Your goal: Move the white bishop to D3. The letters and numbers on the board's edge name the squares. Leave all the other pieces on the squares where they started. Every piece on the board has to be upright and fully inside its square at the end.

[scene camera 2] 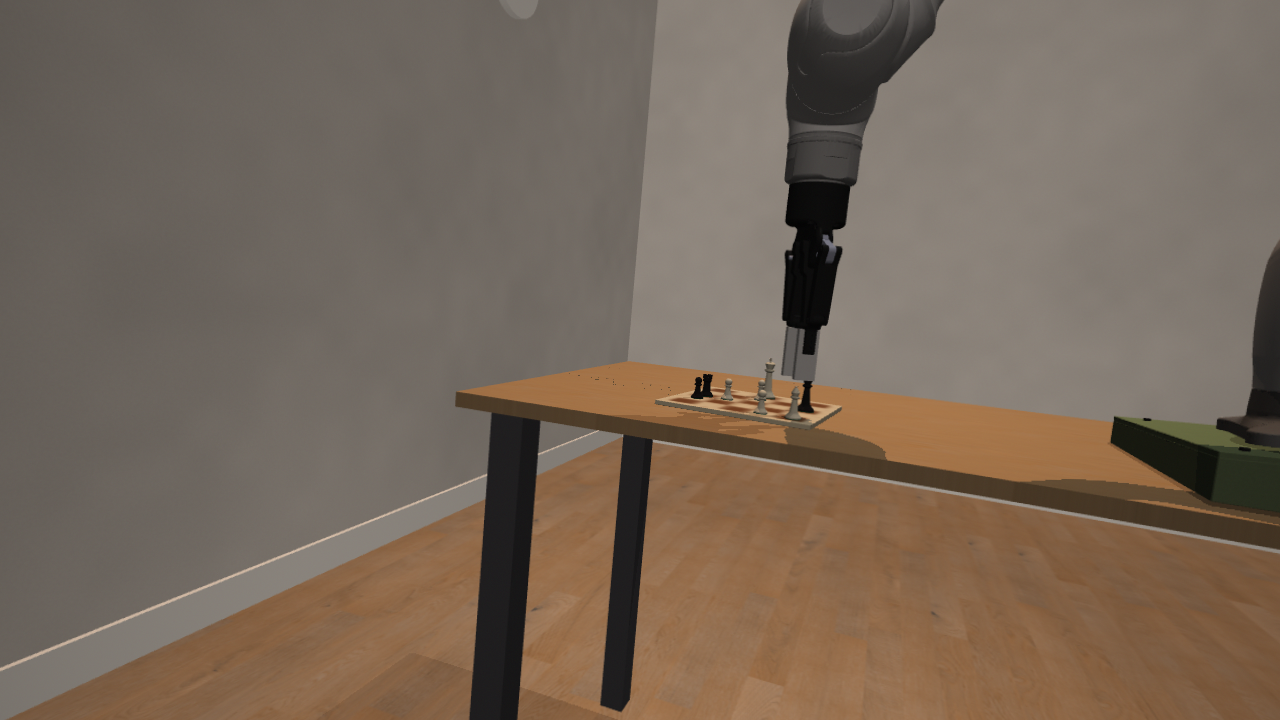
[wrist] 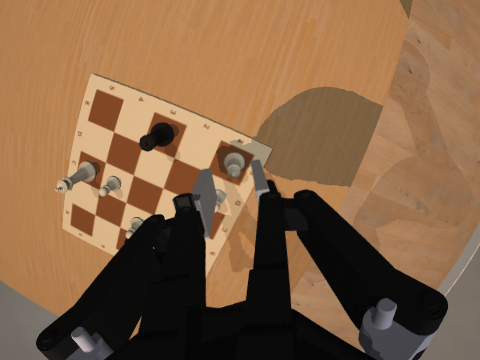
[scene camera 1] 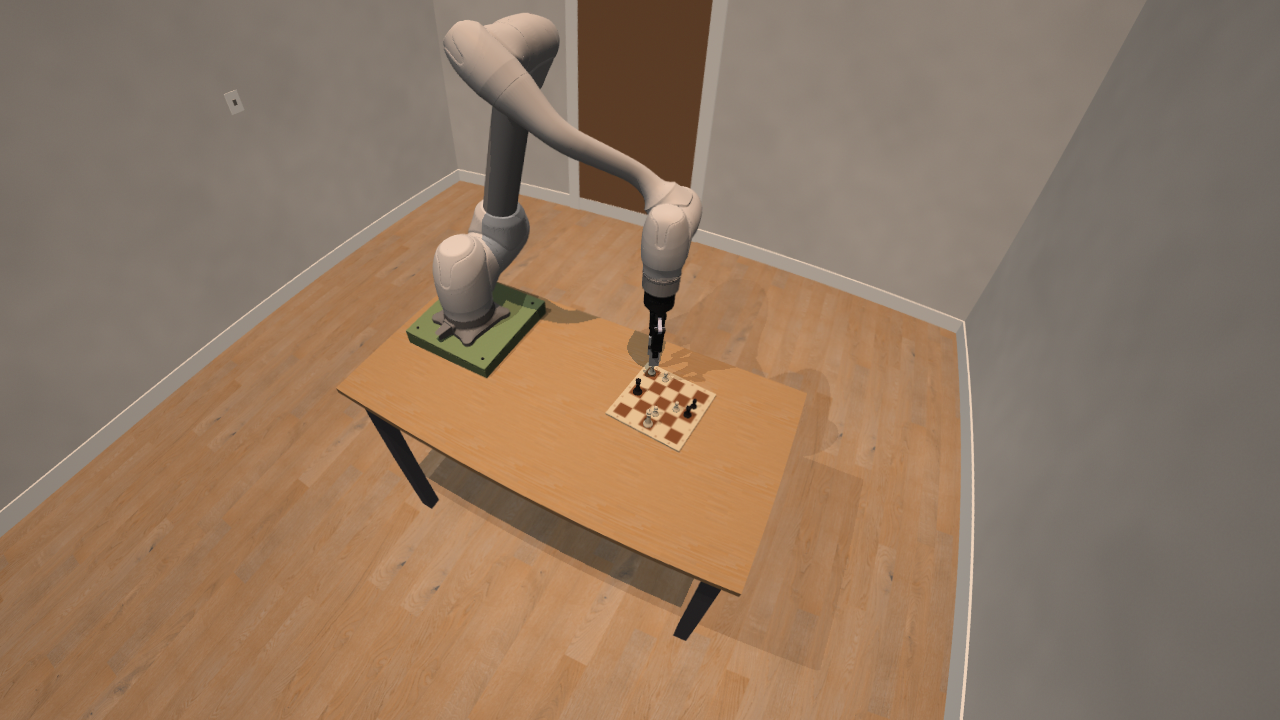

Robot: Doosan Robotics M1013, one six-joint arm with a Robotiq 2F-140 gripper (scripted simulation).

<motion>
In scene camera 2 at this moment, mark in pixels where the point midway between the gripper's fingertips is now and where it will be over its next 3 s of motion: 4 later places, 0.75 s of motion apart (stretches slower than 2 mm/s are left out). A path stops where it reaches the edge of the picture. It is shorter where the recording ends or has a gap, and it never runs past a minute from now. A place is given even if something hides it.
My gripper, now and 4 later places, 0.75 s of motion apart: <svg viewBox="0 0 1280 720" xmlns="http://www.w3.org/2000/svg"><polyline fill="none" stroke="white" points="797,378 797,384 794,407 796,388 801,333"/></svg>
</motion>
